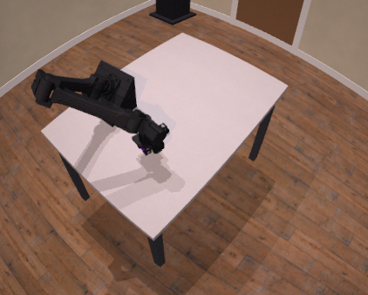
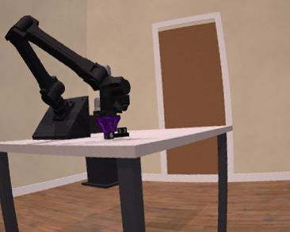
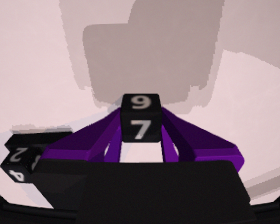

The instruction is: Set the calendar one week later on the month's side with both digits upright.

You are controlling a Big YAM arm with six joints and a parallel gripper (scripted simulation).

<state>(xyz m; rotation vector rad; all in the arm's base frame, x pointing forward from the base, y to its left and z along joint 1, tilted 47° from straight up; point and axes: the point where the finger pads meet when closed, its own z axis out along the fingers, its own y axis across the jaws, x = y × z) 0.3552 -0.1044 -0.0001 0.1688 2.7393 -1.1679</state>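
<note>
My gripper is now right at the black date cube. From my hand the other things lie so: black tray: 110 mm to the left, 40 mm behind, 10 mm below.
</note>
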